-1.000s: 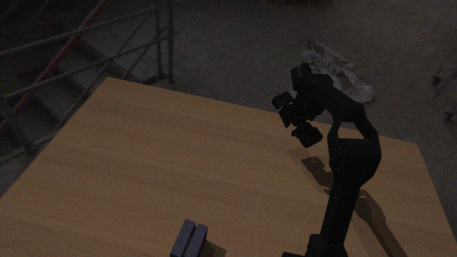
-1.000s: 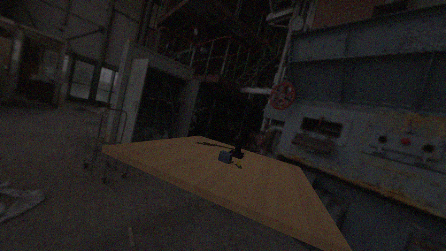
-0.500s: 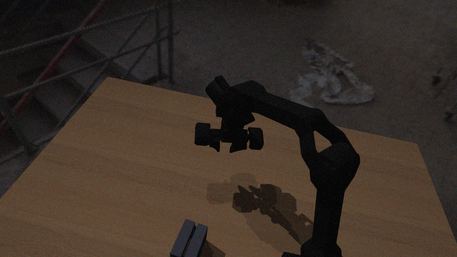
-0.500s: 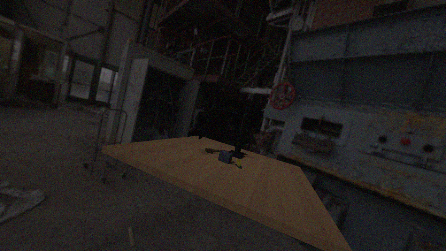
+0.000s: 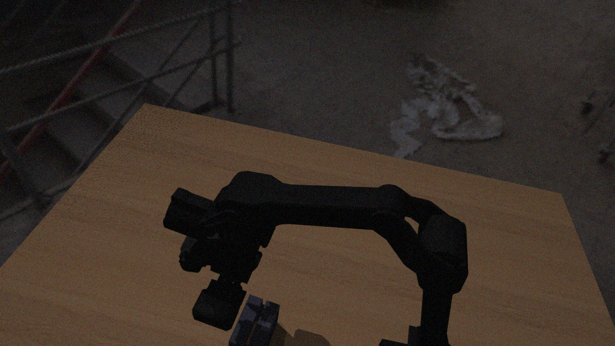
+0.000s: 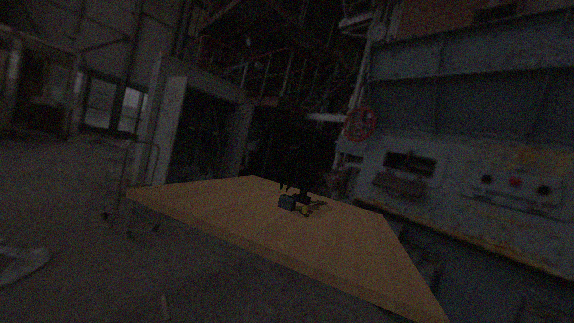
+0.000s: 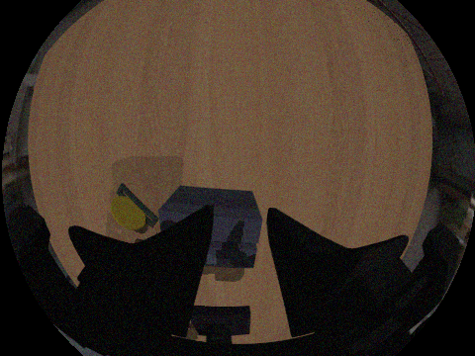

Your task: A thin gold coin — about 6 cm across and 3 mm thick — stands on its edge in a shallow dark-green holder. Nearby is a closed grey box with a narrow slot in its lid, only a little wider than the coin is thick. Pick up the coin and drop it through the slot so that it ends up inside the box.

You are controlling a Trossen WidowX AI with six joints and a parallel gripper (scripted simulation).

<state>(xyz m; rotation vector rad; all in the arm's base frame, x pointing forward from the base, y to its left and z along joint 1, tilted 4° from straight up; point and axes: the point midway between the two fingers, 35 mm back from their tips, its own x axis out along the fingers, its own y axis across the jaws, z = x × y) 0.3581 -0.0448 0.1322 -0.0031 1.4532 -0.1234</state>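
Now: the gold coin 150 mm to the left of my gripper tip, 80 mm below it and 40 mm behind it.
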